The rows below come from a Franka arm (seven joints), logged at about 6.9 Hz.
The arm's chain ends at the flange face. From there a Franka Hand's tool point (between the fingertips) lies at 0.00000 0.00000 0.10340 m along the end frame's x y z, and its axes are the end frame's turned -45 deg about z.
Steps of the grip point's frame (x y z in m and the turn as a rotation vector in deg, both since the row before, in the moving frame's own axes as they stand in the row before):
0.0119 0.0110 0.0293 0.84 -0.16 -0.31
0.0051 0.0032 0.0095 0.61 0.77 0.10
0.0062 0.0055 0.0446 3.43 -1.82 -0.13
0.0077 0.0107 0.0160 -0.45 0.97 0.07
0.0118 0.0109 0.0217 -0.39 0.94 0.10
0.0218 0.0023 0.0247 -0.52 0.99 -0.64
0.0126 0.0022 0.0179 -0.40 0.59 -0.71
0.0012 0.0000 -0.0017 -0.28 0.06 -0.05
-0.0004 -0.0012 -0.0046 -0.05 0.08 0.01
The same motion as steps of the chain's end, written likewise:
0.0175 0.0002 0.0293 0.48 -0.71 -0.31
0.0057 0.0004 0.0095 0.98 0.11 0.10
0.0150 0.0016 0.0448 1.14 -3.71 -0.13
0.0112 0.0028 0.0160 0.37 1.00 0.07
0.0144 0.0001 0.0217 0.39 0.94 0.10
0.0151 -0.0132 0.0247 0.33 1.07 -0.64
0.0092 -0.0071 0.0179 0.13 0.70 -0.71
0.0004 -0.0011 -0.0017 -0.16 0.24 -0.05
-0.0013 -0.0005 -0.0046 0.02 0.09 0.01

